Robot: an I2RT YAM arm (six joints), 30 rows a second.
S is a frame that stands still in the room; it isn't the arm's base.
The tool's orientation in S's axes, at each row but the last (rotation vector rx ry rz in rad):
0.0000 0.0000 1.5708
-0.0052 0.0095 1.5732
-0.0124 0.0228 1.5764
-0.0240 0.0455 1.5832
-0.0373 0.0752 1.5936
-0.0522 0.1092 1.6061
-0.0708 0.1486 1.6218
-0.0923 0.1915 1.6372
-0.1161 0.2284 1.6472
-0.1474 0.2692 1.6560
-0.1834 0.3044 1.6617
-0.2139 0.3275 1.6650
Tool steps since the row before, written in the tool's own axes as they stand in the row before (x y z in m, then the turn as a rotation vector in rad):
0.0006 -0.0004 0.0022 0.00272 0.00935 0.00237
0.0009 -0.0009 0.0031 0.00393 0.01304 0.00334
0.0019 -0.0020 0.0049 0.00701 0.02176 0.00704
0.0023 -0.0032 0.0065 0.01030 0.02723 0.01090
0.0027 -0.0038 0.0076 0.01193 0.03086 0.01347
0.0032 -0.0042 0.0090 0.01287 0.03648 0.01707
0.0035 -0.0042 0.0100 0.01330 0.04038 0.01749
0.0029 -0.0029 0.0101 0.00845 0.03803 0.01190
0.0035 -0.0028 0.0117 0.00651 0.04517 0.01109
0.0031 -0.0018 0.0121 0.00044 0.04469 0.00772
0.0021 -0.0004 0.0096 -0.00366 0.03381 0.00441
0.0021 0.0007 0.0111 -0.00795 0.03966 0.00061
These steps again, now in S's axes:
0.0004 0.0006 0.0022 -0.00935 0.00272 0.00237
0.0009 0.0009 0.0031 -0.01304 0.00393 0.00334
0.0020 0.0020 0.0048 -0.02175 0.00704 0.00703
0.0033 0.0026 0.0063 -0.02721 0.01043 0.01081
0.0039 0.0033 0.0073 -0.03082 0.01216 0.01335
0.0044 0.0043 0.0085 -0.03635 0.01327 0.01705
0.0044 0.0051 0.0092 -0.04024 0.01355 0.01761
0.0032 0.0049 0.0092 -0.03784 0.00794 0.01281
0.0032 0.0062 0.0104 -0.04481 0.00534 0.01300
0.0022 0.0063 0.0107 -0.04391 -0.00134 0.01125
0.0007 0.0050 0.0085 -0.03285 -0.00523 0.00834
-0.0004 0.0056 0.0098 -0.03832 -0.01110 0.00669

